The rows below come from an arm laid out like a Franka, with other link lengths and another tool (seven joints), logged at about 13 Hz.
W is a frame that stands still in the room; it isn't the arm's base.
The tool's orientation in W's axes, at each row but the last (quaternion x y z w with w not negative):
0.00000, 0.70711, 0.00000, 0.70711
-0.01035, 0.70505, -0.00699, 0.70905
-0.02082, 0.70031, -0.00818, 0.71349
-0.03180, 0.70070, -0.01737, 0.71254
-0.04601, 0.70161, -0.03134, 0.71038
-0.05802, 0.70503, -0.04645, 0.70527
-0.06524, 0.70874, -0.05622, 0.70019
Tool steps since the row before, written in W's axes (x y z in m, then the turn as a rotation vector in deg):
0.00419, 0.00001, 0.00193, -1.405, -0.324, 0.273
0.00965, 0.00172, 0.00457, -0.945, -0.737, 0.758
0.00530, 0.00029, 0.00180, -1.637, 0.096, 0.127
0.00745, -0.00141, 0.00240, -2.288, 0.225, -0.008
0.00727, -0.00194, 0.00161, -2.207, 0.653, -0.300
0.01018, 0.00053, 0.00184, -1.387, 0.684, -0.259
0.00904, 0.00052, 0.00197, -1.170, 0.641, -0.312
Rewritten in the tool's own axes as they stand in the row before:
-0.00193, 0.00001, 0.00419, -0.273, -0.324, -1.405
-0.00456, 0.00156, 0.00968, -0.745, -0.751, -0.944
-0.00171, 0.00012, 0.00534, -0.162, 0.119, -1.632
-0.00217, -0.00172, 0.00746, -0.048, 0.270, -2.283
-0.00129, -0.00225, 0.00724, 0.197, 0.726, -2.196
-0.00188, 0.00009, 0.01019, 0.153, 0.737, -1.375
-0.00213, 0.00005, 0.00902, 0.210, 0.701, -1.158

